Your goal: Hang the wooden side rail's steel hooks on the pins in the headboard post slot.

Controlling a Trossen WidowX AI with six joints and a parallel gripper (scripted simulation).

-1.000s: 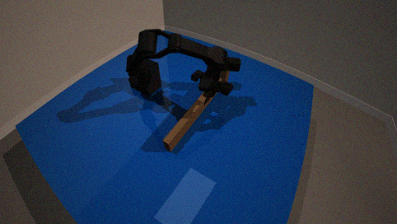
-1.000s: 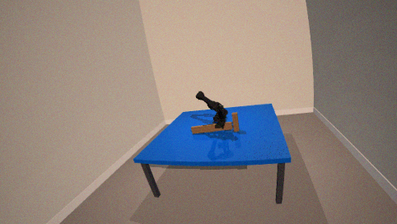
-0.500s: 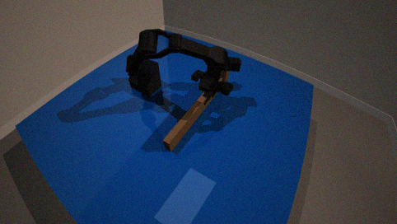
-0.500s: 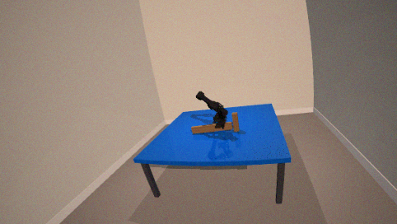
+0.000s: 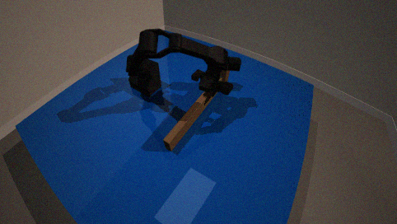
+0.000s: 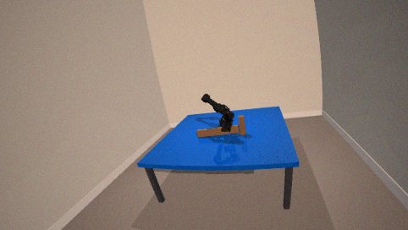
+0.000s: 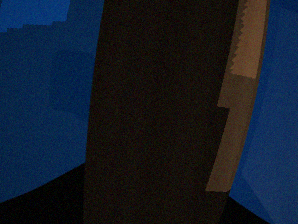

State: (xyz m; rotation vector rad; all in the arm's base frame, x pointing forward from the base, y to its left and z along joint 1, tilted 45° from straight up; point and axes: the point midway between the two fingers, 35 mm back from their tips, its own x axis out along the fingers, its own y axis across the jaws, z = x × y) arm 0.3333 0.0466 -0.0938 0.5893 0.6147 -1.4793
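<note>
My gripper tip is 12 cm to the right of the headboard post and 4 cm below it.
</note>
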